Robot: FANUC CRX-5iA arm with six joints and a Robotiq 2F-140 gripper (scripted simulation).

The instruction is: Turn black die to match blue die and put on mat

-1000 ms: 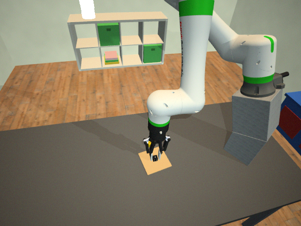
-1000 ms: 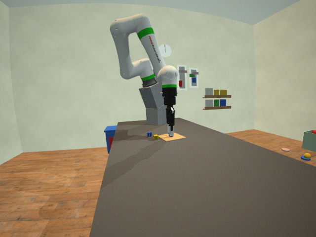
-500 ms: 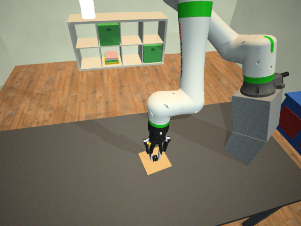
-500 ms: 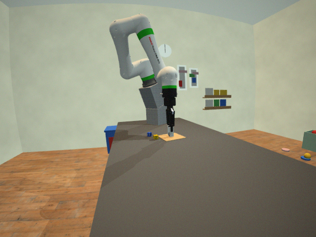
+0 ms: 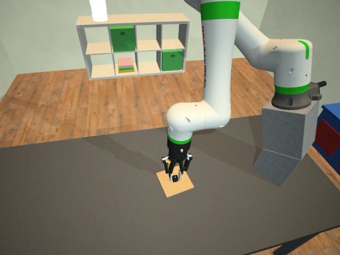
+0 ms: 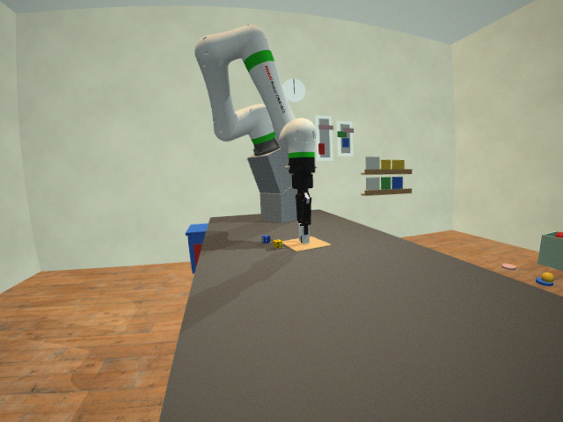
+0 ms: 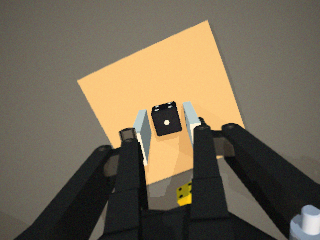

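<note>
My gripper is now 2 cm above the black die. The rest, counted from my hand: blue die 12 cm to the right, 8 cm behind, 3 cm below; then yellow die 10 cm to the right, 3 cm below; then tan mat 4 cm below.
</note>
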